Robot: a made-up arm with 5 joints.
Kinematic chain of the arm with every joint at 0, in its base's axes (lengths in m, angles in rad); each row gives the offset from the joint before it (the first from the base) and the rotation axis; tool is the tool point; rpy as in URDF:
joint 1: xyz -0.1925 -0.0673 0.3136 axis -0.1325 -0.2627 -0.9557
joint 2: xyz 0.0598 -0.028 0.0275 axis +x
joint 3: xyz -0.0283 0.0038 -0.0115 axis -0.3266 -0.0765 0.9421
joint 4: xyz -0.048 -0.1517 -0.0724 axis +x
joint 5: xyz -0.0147 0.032 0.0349 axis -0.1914 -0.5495 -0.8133
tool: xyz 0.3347 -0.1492 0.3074 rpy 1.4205 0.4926 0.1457
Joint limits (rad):
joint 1: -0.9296..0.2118
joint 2: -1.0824..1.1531
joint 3: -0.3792..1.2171
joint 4: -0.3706..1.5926
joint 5: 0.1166..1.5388
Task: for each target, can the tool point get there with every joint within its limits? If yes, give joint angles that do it. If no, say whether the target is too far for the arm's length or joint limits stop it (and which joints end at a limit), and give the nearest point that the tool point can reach.
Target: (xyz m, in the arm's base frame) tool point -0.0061 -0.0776 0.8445
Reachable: yes | joints -0.2438 -0.4184 1.0561 0.1155 1.1387
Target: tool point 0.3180 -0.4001 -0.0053
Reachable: yes | joints -0.5013 0.6035 0.7722 1.2603 1.1652
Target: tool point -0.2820 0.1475 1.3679
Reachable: no: too far | nearest point -0.2220 -0.0318 0.9331 | short by 0.474 m
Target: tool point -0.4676 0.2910 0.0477
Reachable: no: joint limits stop it (at a limit: joint 1, joint 2, joint 3, joint 4, joint 5) | nearest point -0.3702 0.2921 0.3156 | short by 0.285 m
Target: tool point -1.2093 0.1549 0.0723
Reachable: no: too far | nearest point -0.6481 -0.0737 -0.1304 | short by 0.639 m
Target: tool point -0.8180 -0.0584 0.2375
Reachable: no: joint limits stop it (at a limit: joint 1, joint 3, joint 5) | nearest point -0.6655 -0.3315 0.0675 | short by 0.356 m
